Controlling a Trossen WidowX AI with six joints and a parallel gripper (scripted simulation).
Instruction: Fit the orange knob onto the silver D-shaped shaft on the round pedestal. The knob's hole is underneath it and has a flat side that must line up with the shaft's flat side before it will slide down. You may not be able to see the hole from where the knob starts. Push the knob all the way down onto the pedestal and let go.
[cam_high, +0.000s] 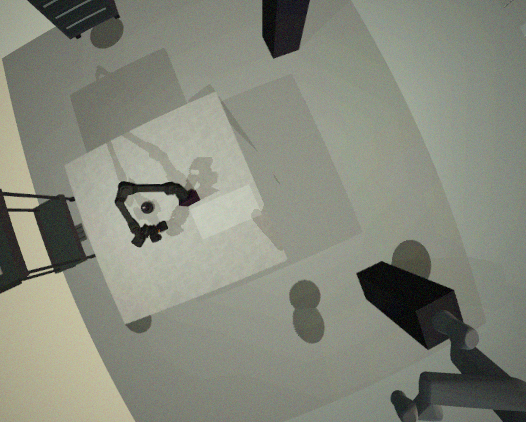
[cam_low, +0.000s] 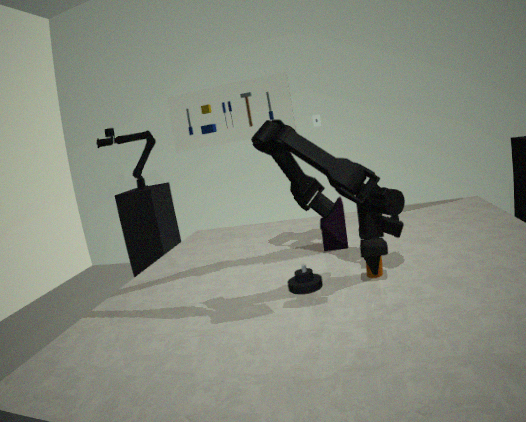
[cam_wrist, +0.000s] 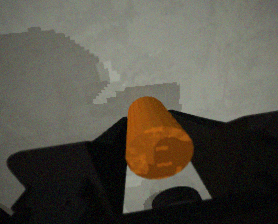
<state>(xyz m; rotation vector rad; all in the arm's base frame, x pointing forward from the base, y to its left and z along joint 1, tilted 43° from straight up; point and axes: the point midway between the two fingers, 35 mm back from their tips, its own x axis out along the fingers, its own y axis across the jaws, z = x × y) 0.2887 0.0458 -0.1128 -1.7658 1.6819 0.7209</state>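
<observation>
Now: gripper tip 17 cm to the left of the round pedestal, 3 cm short of it and 2 cm below it. Also, from my gripper tip: orange knob: 3 cm above.
</observation>
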